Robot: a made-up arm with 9 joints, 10 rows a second.
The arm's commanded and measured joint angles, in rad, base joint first. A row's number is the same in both.
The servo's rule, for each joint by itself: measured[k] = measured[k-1] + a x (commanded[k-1-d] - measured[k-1]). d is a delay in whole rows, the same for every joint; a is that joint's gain. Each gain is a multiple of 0.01, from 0.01 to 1. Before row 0 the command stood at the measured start. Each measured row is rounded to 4 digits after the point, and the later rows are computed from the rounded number. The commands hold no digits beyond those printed.
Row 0, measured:
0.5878, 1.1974, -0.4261, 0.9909, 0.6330, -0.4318, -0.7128, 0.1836, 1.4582
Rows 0 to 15, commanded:
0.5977, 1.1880, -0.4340, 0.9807, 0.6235, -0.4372, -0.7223, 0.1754, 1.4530
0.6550, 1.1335, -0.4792, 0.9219, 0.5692, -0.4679, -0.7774, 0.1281, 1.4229
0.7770, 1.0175, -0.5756, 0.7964, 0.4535, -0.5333, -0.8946, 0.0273, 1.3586
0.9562, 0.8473, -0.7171, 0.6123, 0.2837, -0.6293, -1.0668, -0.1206, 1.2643
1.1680, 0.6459, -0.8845, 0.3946, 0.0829, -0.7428, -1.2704, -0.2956, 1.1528
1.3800, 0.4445, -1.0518, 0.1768, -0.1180, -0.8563, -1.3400, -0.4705, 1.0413
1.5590, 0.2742, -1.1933, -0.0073, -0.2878, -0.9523, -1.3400, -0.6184, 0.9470
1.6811, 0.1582, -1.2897, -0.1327, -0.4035, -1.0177, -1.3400, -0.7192, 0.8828
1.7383, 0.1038, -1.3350, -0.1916, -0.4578, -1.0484, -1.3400, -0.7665, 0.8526
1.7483, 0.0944, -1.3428, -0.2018, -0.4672, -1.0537, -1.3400, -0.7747, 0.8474
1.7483, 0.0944, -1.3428, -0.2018, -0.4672, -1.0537, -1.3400, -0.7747, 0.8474
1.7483, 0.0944, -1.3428, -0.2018, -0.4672, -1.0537, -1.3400, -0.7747, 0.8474
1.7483, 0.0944, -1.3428, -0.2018, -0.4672, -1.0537, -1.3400, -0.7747, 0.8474
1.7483, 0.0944, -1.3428, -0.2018, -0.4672, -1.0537, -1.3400, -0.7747, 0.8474
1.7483, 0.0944, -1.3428, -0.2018, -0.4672, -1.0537, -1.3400, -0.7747, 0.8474
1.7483, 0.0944, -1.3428, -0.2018, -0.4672, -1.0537, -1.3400, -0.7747, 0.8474
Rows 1 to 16, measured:
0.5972, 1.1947, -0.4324, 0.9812, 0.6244, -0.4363, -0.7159, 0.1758, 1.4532
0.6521, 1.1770, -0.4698, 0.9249, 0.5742, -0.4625, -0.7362, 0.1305, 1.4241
0.7708, 1.1307, -0.5544, 0.8028, 0.4644, -0.5213, -0.7885, 0.0325, 1.3612
0.9469, 1.0485, -0.6846, 0.6218, 0.3000, -0.6109, -0.8803, -0.1129, 1.2682
1.1569, 0.9317, -0.8445, 0.4060, 0.1024, -0.7204, -1.0090, -0.2865, 1.1574
1.3688, 0.7904, -1.0103, 0.1883, -0.0982, -0.8332, -1.1182, -0.4613, 1.0459
1.5495, 0.6407, -1.1567, 0.0025, -0.2707, -0.9321, -1.1914, -0.6105, 0.9510
1.6745, 0.5008, -1.2631, -0.1259, -0.3915, -1.0031, -1.2404, -0.7138, 0.8855
1.7351, 0.3857, -1.3206, -0.1883, -0.4518, -1.0407, -1.2733, -0.7639, 0.8539
1.7476, 0.3012, -1.3384, -0.2011, -0.4658, -1.0515, -1.2953, -0.7742, 0.8477
1.7483, 0.2412, -1.3419, -0.2018, -0.4671, -1.0533, -1.3101, -0.7747, 0.8474
1.7483, 0.1986, -1.3426, -0.2018, -0.4672, -1.0536, -1.3200, -0.7747, 0.8474
1.7483, 0.1684, -1.3428, -0.2018, -0.4672, -1.0537, -1.3266, -0.7747, 0.8474
1.7483, 0.1469, -1.3428, -0.2018, -0.4672, -1.0537, -1.3310, -0.7747, 0.8474
1.7483, 0.1317, -1.3428, -0.2018, -0.4672, -1.0537, -1.3340, -0.7747, 0.8474
1.7483, 0.1209, -1.3428, -0.2018, -0.4672, -1.0537, -1.3360, -0.7747, 0.8474
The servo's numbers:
d 0
a 0.95 0.29 0.80 0.95 0.91 0.83 0.33 0.95 0.96

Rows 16 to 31, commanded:
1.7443, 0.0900, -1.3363, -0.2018, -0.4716, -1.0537, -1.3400, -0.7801, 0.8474
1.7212, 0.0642, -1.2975, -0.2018, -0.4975, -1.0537, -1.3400, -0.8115, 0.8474
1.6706, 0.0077, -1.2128, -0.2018, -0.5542, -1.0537, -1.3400, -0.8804, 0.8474
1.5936, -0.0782, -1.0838, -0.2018, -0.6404, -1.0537, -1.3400, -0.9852, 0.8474
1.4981, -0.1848, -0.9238, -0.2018, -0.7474, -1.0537, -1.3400, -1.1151, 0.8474
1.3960, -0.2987, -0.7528, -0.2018, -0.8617, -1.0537, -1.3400, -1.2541, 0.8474
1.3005, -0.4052, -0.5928, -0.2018, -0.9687, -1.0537, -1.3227, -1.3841, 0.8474
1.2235, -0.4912, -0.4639, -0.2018, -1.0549, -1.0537, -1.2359, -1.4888, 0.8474
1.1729, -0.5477, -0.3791, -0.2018, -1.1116, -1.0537, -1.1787, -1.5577, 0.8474
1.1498, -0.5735, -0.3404, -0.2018, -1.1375, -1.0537, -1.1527, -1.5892, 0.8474
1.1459, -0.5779, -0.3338, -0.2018, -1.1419, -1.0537, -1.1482, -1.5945, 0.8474
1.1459, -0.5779, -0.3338, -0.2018, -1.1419, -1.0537, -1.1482, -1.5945, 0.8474
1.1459, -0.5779, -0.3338, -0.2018, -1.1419, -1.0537, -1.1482, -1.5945, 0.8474
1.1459, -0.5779, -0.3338, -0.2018, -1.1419, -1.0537, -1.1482, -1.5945, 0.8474
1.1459, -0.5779, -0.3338, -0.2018, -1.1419, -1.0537, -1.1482, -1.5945, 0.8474
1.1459, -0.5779, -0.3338, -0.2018, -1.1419, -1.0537, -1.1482, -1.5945, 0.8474
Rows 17 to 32, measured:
1.7445, 0.1119, -1.3376, -0.2018, -0.4712, -1.0537, -1.3373, -0.7798, 0.8474
1.7224, 0.0981, -1.3055, -0.2018, -0.4951, -1.0537, -1.3382, -0.8099, 0.8474
1.6732, 0.0719, -1.2313, -0.2018, -0.5489, -1.0537, -1.3388, -0.8769, 0.8474
1.5976, 0.0284, -1.1133, -0.2018, -0.6322, -1.0537, -1.3392, -0.9798, 0.8474
1.5031, -0.0334, -0.9617, -0.2018, -0.7370, -1.0537, -1.3395, -1.1083, 0.8474
1.4014, -0.1103, -0.7946, -0.2018, -0.8505, -1.0537, -1.3397, -1.2468, 0.8474
1.3055, -0.1958, -0.6332, -0.2018, -0.9581, -1.0537, -1.3341, -1.3772, 0.8474
1.2276, -0.2815, -0.4978, -0.2018, -1.0462, -1.0537, -1.3017, -1.4832, 0.8474
1.1756, -0.3587, -0.4028, -0.2018, -1.1057, -1.0537, -1.2611, -1.5540, 0.8474
1.1511, -0.4210, -0.3529, -0.2018, -1.1346, -1.0537, -1.2253, -1.5874, 0.8474
1.1462, -0.4665, -0.3376, -0.2018, -1.1412, -1.0537, -1.1999, -1.5941, 0.8474
1.1459, -0.4988, -0.3346, -0.2018, -1.1418, -1.0537, -1.1828, -1.5945, 0.8474
1.1459, -0.5217, -0.3340, -0.2018, -1.1419, -1.0537, -1.1714, -1.5945, 0.8474
1.1459, -0.5380, -0.3338, -0.2018, -1.1419, -1.0537, -1.1637, -1.5945, 0.8474
1.1459, -0.5496, -0.3338, -0.2018, -1.1419, -1.0537, -1.1586, -1.5945, 0.8474
1.1459, -0.5578, -0.3338, -0.2018, -1.1419, -1.0537, -1.1552, -1.5945, 0.8474

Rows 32 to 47, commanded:
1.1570, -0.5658, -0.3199, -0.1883, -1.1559, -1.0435, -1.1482, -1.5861, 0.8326
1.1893, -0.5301, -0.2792, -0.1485, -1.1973, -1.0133, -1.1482, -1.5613, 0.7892
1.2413, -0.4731, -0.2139, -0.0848, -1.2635, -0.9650, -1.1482, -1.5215, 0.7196
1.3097, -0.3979, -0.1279, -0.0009, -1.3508, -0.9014, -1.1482, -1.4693, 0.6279
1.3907, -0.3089, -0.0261, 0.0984, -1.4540, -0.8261, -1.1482, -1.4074, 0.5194
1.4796, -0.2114, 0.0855, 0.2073, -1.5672, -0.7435, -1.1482, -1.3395, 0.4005
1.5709, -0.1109, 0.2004, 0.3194, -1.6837, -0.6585, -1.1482, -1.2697, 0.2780
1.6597, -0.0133, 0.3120, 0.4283, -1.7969, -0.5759, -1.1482, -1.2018, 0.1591
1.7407, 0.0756, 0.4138, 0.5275, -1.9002, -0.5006, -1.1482, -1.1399, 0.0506
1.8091, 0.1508, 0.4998, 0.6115, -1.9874, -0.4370, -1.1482, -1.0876, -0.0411
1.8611, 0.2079, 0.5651, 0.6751, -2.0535, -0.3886, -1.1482, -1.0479, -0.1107
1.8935, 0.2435, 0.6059, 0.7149, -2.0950, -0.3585, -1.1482, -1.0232, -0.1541
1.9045, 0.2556, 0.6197, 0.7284, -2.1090, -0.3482, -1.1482, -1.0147, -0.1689
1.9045, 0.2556, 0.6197, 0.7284, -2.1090, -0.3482, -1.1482, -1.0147, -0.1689
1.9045, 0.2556, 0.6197, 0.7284, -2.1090, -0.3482, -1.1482, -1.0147, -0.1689
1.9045, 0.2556, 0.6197, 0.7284, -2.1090, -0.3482, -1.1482, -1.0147, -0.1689
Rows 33 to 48, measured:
1.1564, -0.5601, -0.3227, -0.1890, -1.1546, -1.0452, -1.1529, -1.5865, 0.8332
1.1877, -0.5514, -0.2879, -0.1505, -1.1935, -1.0187, -1.1513, -1.5626, 0.7910
1.2386, -0.5287, -0.2287, -0.0881, -1.2572, -0.9741, -1.1503, -1.5236, 0.7225
1.3061, -0.4908, -0.1481, -0.0053, -1.3424, -0.9138, -1.1496, -1.4720, 0.6317
1.3865, -0.4380, -0.0505, 0.0932, -1.4440, -0.8410, -1.1491, -1.4106, 0.5239
1.4749, -0.3723, 0.0583, 0.2016, -1.5561, -0.7601, -1.1488, -1.3431, 0.4054
1.5661, -0.2965, 0.1720, 0.3135, -1.6722, -0.6758, -1.1486, -1.2734, 0.2831
1.6550, -0.2144, 0.2840, 0.4226, -1.7857, -0.5929, -1.1485, -1.2054, 0.1641
1.7364, -0.1303, 0.3878, 0.5223, -1.8899, -0.5163, -1.1484, -1.1432, 0.0551
1.8055, -0.0488, 0.4774, 0.6070, -1.9786, -0.4505, -1.1483, -1.0904, -0.0373
1.8583, 0.0256, 0.5476, 0.6717, -2.0468, -0.3991, -1.1483, -1.0500, -0.1078
1.8917, 0.0888, 0.5942, 0.7127, -2.0907, -0.3654, -1.1483, -1.0245, -0.1522
1.9039, 0.1372, 0.6146, 0.7276, -2.1074, -0.3511, -1.1483, -1.0152, -0.1682
1.9045, 0.1715, 0.6187, 0.7284, -2.1089, -0.3487, -1.1483, -1.0147, -0.1689
1.9045, 0.1959, 0.6195, 0.7284, -2.1090, -0.3483, -1.1483, -1.0147, -0.1689
1.9045, 0.2132, 0.6197, 0.7284, -2.1090, -0.3482, -1.1483, -1.0147, -0.1689

